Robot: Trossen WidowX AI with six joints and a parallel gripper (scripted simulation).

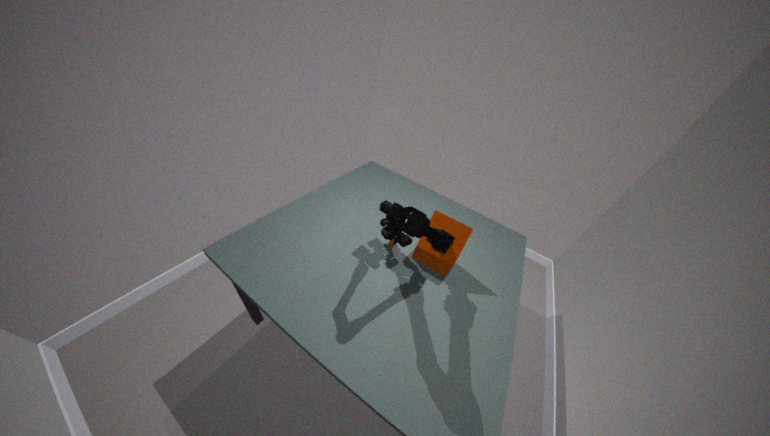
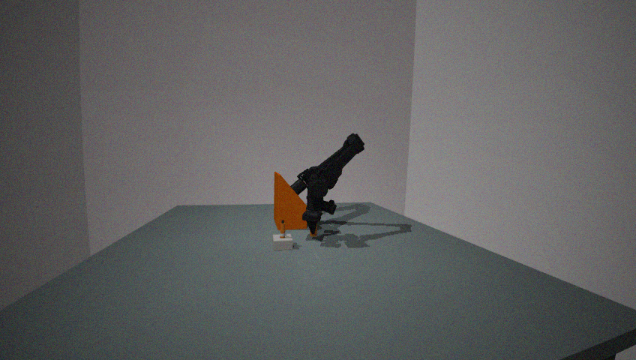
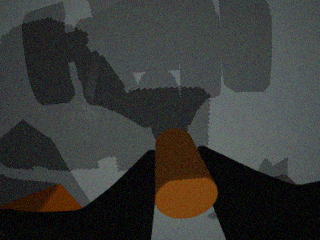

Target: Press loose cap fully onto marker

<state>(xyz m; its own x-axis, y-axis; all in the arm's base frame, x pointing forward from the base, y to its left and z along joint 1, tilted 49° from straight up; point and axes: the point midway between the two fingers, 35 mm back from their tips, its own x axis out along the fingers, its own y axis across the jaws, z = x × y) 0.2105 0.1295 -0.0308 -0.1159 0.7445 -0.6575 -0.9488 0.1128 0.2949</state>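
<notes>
The holder block is 120 mm to the right of my gripper tip, 70 mm ahead of it and 10 mm below it. From my gripper tip the other things lie so: orange cap 10 mm above.
</notes>
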